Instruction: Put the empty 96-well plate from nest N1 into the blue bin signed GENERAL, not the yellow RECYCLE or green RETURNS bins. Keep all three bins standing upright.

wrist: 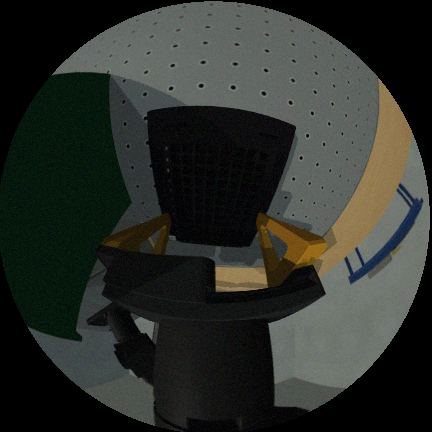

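Where they show: gripper, fingertip midpoint: (213, 217); arm's base, origin of the base link: (114, 308).
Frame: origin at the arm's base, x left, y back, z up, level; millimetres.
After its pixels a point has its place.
A black rectangular block with a grid of wells (215, 170) {y -211, x -229, z -134 mm} lies on the grey perforated board in the middle of the wrist view. It is too dark to tell the 96-well plate from its nest. My gripper (213, 217) {y -161, x -224, z -130 mm} is open, with its two orange fingertips apart at the left and right of the block's near end. A large dark green surface (55, 200) fills the left side; I cannot tell whether it is the green RETURNS bin. The blue GENERAL bin and the yellow RECYCLE bin cannot be made out, and no signs can be read.
The grey perforated board (250, 30) spreads behind and around the block. A light wooden edge (387, 165) runs along its right side. Beyond it is a blue rail-like thing (390, 250) with thin bars. A dark jointed part (132, 345) shows at the lower left.
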